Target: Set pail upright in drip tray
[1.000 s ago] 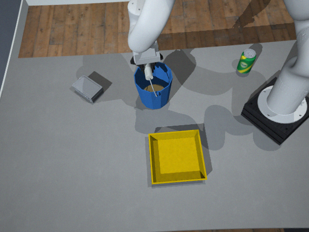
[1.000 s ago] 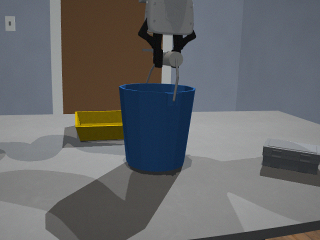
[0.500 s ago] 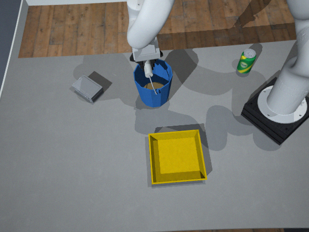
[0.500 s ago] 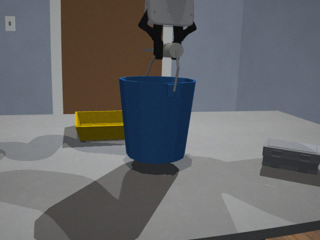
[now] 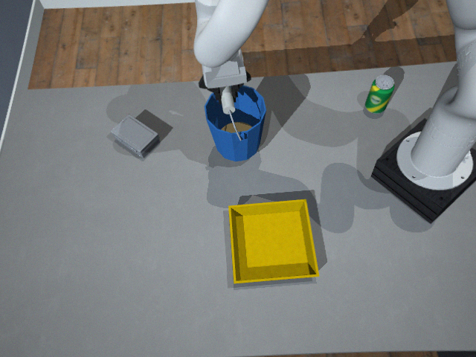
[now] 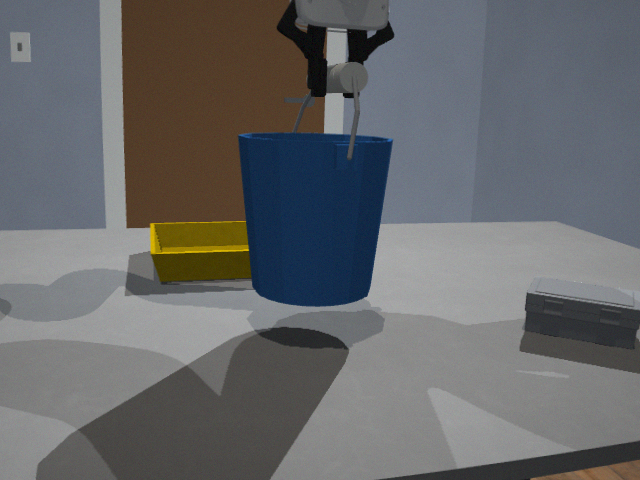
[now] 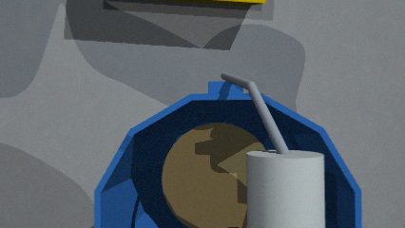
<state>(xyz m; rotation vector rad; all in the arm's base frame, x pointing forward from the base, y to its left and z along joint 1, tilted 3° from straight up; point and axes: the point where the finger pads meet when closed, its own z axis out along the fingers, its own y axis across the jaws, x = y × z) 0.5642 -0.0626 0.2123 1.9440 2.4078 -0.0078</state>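
My gripper is now 9 cm above the blue pail and 1 cm past it. Round my hand: grey case 31 cm ahead, 26 cm below, 3 cm to the right; pail handle 3 cm below, 1 cm behind; yellow drip tray 31 cm to the left, 27 cm below, 13 cm behind.
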